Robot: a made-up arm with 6 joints. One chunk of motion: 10 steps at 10 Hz.
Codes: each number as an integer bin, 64 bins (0 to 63) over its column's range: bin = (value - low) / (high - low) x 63, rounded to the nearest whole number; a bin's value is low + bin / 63 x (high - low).
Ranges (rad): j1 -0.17..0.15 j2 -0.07..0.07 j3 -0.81..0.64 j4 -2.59..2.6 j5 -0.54..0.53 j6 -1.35..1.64
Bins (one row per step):
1: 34 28 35 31 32 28
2: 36 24 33 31 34 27
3: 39 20 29 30 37 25
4: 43 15 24 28 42 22
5: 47 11 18 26 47 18
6: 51 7 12 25 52 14
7: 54 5 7 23 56 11
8: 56 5 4 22 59 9
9: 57 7 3 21 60 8
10: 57 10 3 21 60 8
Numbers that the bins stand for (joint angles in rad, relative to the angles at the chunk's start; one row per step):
1: 0.0027 -0.0078 -0.0044 -0.0362 0.0035 -0.0211
2: 0.0129 -0.0167 -0.0505 -0.0362 0.0375 -0.0686
3: 0.0281 -0.0256 -0.1425 -0.1186 0.0884 -0.1635
4: 0.0484 -0.0367 -0.2576 -0.2833 0.1733 -0.3059
5: 0.0687 -0.0456 -0.3957 -0.4481 0.2583 -0.4957
6: 0.0890 -0.0544 -0.5338 -0.5305 0.3432 -0.6856
7: 0.1043 -0.0589 -0.6489 -0.6952 0.4111 -0.8279
8: 0.1144 -0.0589 -0.7179 -0.7776 0.4621 -0.9229
9: 0.1195 -0.0544 -0.7410 -0.8600 0.4790 -0.9703
10: 0.1195 -0.0478 -0.7410 -0.8600 0.4790 -0.9703

